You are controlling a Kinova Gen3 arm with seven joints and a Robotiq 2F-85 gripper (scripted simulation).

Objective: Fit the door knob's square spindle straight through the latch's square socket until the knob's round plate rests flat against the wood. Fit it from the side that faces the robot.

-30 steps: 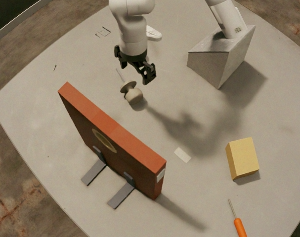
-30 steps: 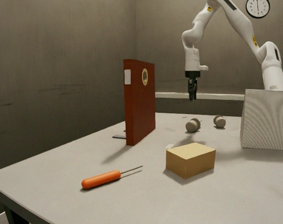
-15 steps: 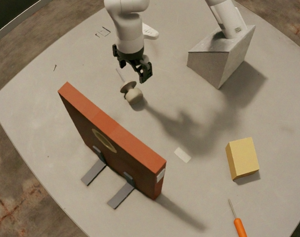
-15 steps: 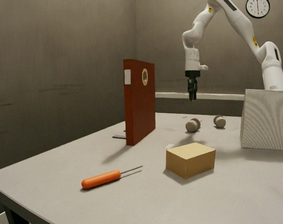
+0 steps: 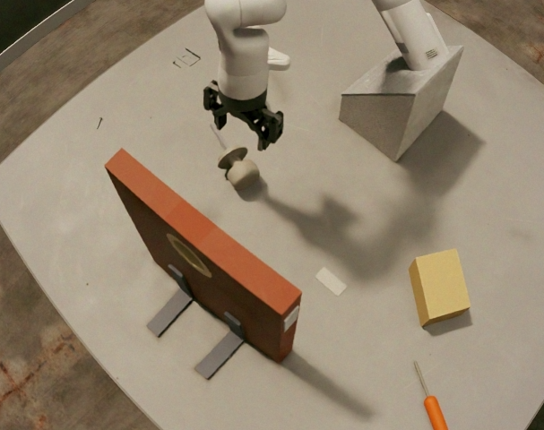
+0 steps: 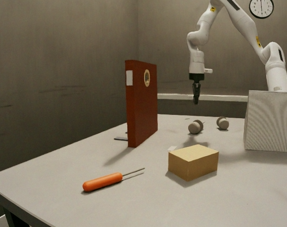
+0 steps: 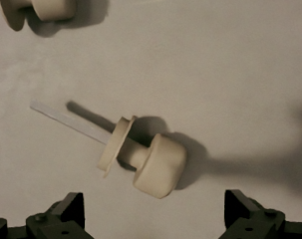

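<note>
My gripper is now 13 cm above the door knob and 4 cm to the left of it. Also, from my hand: tan box 42 cm to the left, 13 cm below, 11 cm behind; orange screwdriver 57 cm to the left, 15 cm below, 5 cm ahead; white slip 26 cm to the left, 16 cm below, 2 cm ahead.
</note>
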